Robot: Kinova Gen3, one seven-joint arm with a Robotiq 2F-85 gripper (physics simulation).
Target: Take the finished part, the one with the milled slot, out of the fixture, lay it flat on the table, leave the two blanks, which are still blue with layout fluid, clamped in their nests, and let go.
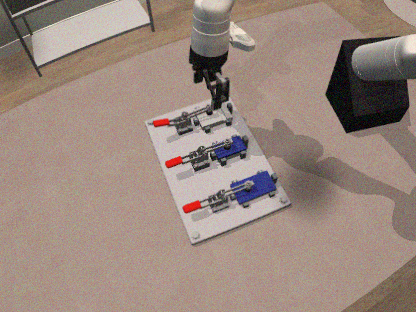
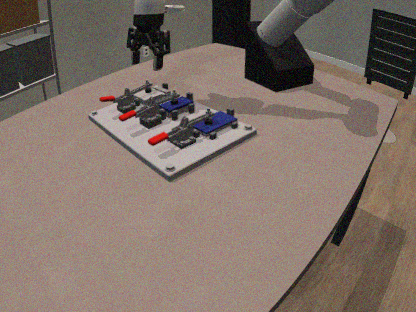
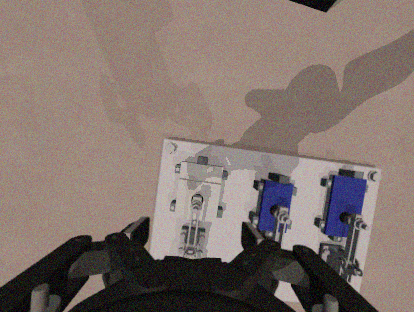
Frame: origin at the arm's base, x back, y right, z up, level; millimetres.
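Where they show: gripper, between the fingertips: [image 1: 206,94] [image 2: 145,66] [image 3: 195,229]; arm's base, origin of its link: [image 1: 366,63] [image 2: 269,35].
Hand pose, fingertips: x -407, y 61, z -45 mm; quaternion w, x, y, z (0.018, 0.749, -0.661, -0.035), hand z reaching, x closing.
Each offset is from my fingertips to the top centre of the thing. Level surfaces: height alone.
The pale finished part {dy +4, dx +15, dz -77 mm} [image 1: 214,119] [image 2: 154,93] [image 3: 186,192] sits in the end nest of the white fixture plate {dy -108, dx -27, dz -98 mm} [image 1: 235,220] [image 2: 195,152] [image 3: 240,185]. Its clamp arm reaches over it, with the red handle {dy -1, dx -96, dz -41 mm} [image 1: 161,122] [image 2: 107,99] lying low. The smaller blue blank {dy -106, dx +15, dz -72 mm} [image 1: 235,150] [image 2: 181,104] [image 3: 268,195] is in the middle nest and the larger blue blank {dy -215, dx +30, dz -82 mm} [image 1: 265,186] [image 2: 222,121] [image 3: 350,192] in the far end nest, each under a clamp. My gripper [image 1: 220,102] [image 2: 147,65] [image 3: 195,229] is open and empty, raised above the finished part's end of the plate.
The other two red handles {dy -112, dx -114, dz -51 mm} [image 1: 174,162] {dy -222, dx -109, dz -61 mm} [image 1: 192,206] stick out on the same side. The black robot base [image 1: 367,107] [image 2: 277,67] stands on the table {dz -113 mm} [image 1: 100,200] [image 2: 150,240] beyond the blanks' side of the plate. A metal rack stands behind the table.
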